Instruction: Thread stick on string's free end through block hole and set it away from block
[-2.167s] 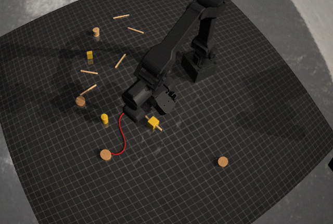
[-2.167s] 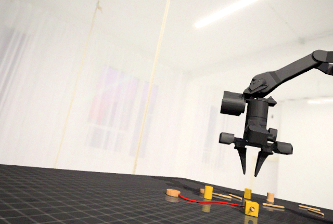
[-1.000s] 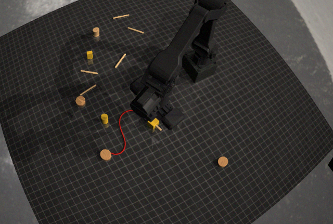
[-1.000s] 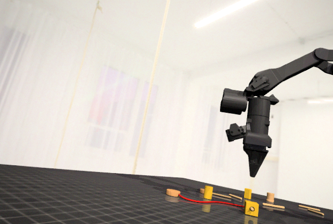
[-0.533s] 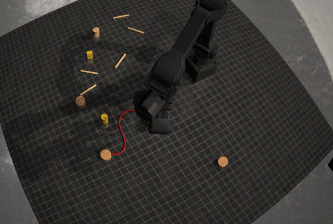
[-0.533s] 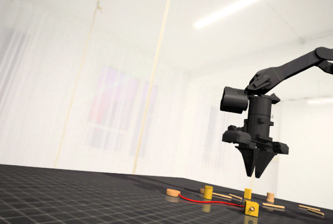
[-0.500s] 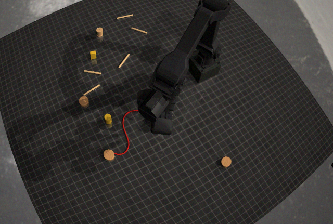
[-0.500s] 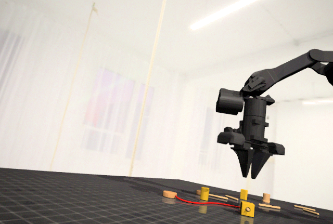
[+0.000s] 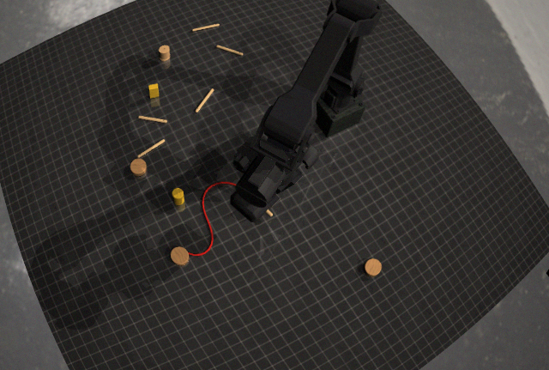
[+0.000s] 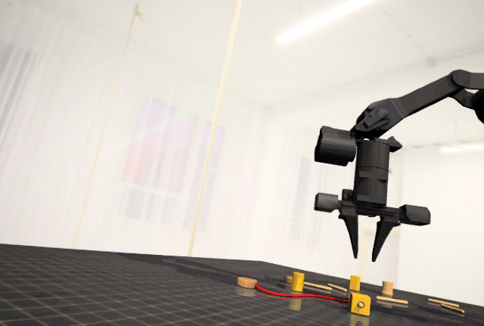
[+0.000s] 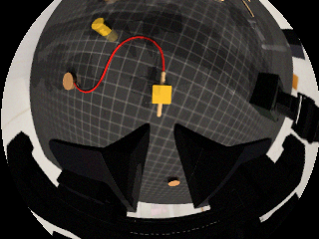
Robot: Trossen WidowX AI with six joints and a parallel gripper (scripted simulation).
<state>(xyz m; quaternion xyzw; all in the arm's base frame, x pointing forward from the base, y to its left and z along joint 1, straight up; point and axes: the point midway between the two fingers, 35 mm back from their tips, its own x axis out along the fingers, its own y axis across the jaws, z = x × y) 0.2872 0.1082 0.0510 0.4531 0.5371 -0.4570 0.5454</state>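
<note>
My gripper tip is now 70 mm above the thin wooden stick and 40 mm to the left of it. From my gripper tip the other things lie so: round wooden button 210 mm ahead, 80 mm below, 30 mm to the right; then yellow cylinder 140 mm to the right, 140 mm ahead, 70 mm below.
</note>
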